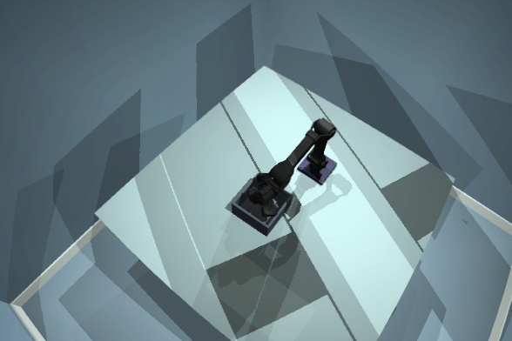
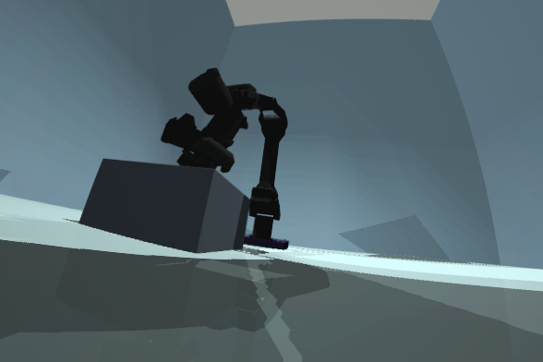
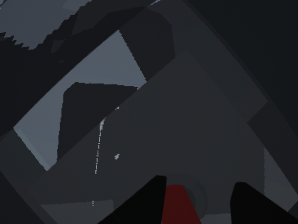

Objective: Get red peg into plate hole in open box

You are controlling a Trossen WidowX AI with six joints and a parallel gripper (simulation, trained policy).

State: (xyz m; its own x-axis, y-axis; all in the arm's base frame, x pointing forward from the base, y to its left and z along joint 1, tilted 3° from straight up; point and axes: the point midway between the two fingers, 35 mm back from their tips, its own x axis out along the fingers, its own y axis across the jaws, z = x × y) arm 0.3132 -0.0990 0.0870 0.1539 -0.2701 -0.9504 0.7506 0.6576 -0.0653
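Right now the red peg is 20 mm to the left of my gripper tip, 20 mm above it and 10 mm behind it. Also, from my gripper tip: dark box (40 mm below, 10 mm to the left); plate (20 mm below, 10 mm to the left).
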